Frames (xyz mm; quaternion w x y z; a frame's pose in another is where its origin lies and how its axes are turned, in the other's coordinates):
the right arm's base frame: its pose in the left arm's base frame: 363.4 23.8 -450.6 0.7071 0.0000 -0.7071 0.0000
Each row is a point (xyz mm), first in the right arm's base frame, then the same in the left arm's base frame.
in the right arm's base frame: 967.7 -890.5 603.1
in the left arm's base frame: -239.7 -866.7 517.1
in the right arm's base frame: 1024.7 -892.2 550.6
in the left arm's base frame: -187.2 -868.4 574.1
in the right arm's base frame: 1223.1 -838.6 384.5
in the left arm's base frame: -21.1 -814.8 772.5
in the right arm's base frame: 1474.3 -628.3 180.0
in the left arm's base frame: 183.4 -604.5 1023.7
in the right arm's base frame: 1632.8 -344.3 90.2
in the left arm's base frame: 273.2 -320.5 1182.2
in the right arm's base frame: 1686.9 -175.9 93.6
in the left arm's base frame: 269.8 -152.1 1236.3
